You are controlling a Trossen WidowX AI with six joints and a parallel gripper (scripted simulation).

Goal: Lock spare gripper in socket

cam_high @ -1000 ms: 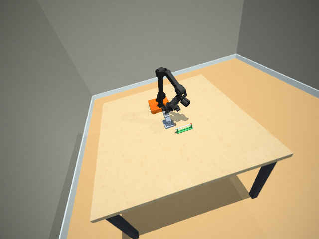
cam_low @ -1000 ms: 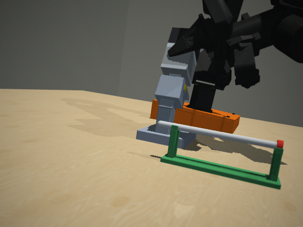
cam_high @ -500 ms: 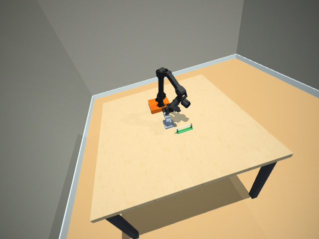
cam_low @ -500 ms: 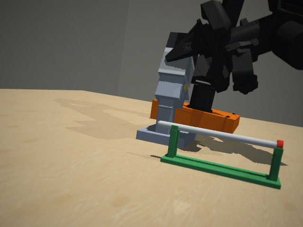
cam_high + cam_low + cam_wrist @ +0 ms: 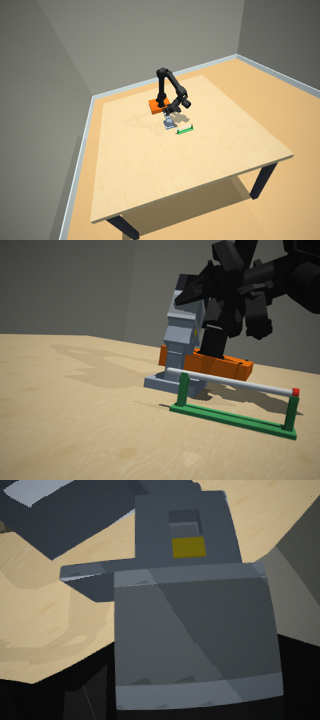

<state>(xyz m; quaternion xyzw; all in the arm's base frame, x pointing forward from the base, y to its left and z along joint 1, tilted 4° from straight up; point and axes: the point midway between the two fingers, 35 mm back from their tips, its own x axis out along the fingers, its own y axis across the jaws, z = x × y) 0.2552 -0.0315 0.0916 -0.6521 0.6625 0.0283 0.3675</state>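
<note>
The spare gripper lies 1 cm to the left of my gripper tip. The rest, counted from my gripper tip: green rack (15 cm ahead, 10 cm to the left, 10 cm below); grey mount (1 cm ahead, 2 cm to the left, 7 cm below).
</note>
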